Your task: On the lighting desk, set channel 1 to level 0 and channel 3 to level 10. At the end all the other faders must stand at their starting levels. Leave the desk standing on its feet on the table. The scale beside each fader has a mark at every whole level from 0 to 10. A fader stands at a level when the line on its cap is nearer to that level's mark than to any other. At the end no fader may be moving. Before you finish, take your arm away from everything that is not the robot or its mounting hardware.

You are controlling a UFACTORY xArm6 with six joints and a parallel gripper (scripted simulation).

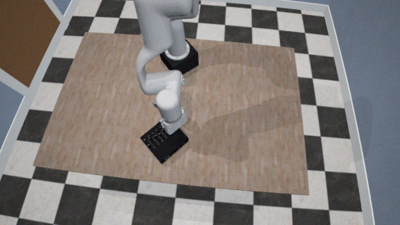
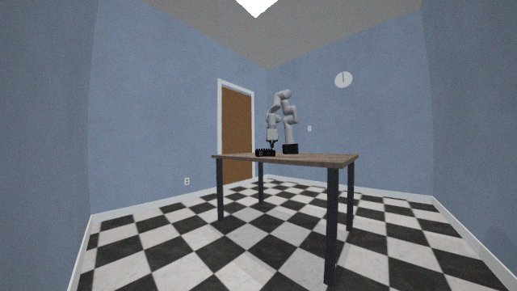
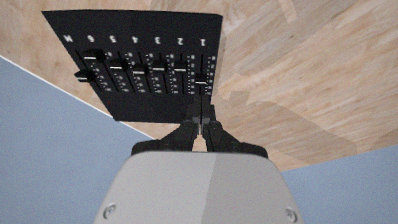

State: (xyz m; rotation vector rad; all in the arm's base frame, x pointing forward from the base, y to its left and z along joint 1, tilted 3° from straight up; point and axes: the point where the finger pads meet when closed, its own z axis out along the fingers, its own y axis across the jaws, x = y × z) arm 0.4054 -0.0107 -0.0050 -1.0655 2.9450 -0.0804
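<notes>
The channel 1 fader cap is 30 mm below my hand, 20 mm to the right of it and 20 mm behind it. Also, from my hand: channel 3 cap 60 mm to the right, 30 mm below; channel 2 cap 40 mm to the right, 30 mm below, 20 mm behind.
</notes>
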